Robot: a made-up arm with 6 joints.
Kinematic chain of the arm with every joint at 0, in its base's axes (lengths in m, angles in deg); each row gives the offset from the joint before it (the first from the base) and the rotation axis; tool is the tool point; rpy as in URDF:
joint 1: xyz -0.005 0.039 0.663 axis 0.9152 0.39 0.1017
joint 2: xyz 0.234 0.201 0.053 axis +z
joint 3: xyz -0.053 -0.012 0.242 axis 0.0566 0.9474 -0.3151
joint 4: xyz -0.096 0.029 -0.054 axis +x
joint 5: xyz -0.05 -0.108 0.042 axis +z
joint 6: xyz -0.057 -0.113 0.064 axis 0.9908 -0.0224 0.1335
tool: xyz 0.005 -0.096 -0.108 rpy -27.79 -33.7 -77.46
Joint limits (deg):
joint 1: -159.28..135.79
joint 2: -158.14..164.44
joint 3: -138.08..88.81
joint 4: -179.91..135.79
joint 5: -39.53..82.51
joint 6: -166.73..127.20
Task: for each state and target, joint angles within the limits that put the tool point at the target. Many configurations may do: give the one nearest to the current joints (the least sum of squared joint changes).
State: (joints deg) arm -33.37 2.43 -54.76 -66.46 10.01 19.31
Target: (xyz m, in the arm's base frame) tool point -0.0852 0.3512 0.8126
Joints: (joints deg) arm -50.39 -6.95 -51.44 -71.44 33.36 31.34
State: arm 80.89 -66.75 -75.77 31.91 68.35 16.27
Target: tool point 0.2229 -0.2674 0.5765
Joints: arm 103.46 -77.43 -97.72 19.20 44.56 -17.19
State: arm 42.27 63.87 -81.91 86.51 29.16 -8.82
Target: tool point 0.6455 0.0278 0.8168
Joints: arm 62.92 30.86 -93.22 45.56 40.05 -23.77
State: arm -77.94 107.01 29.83 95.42 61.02 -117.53
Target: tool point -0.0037 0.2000 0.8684
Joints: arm -108.60 76.76 52.36 114.49 61.33 -119.97
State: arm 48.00 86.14 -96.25 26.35 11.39 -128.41
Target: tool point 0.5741 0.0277 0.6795
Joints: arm 44.13 75.51 -94.31 14.94 6.15 -141.44
